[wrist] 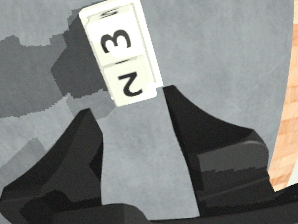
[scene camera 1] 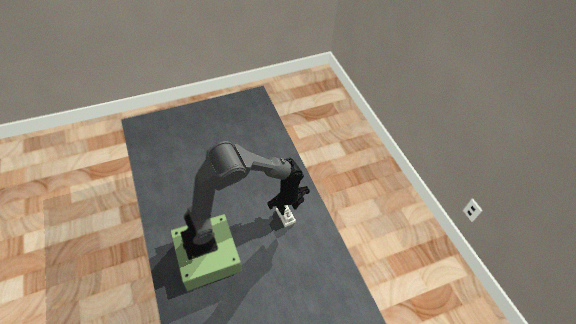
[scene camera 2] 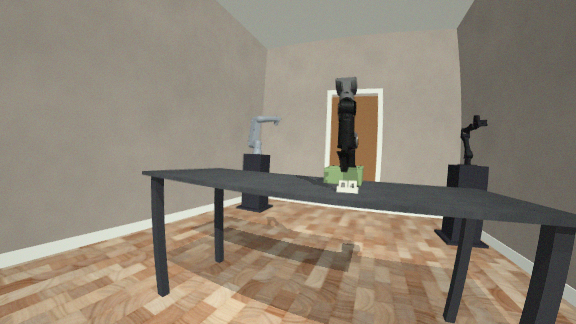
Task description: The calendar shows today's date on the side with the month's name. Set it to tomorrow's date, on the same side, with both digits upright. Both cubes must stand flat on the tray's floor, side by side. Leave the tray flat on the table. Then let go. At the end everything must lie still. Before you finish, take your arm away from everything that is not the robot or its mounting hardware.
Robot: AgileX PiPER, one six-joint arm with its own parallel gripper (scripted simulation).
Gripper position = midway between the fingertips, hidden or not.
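Observation:
A white cube (wrist: 115, 38) can be seen here, and so can the gripper (wrist: 130, 112).

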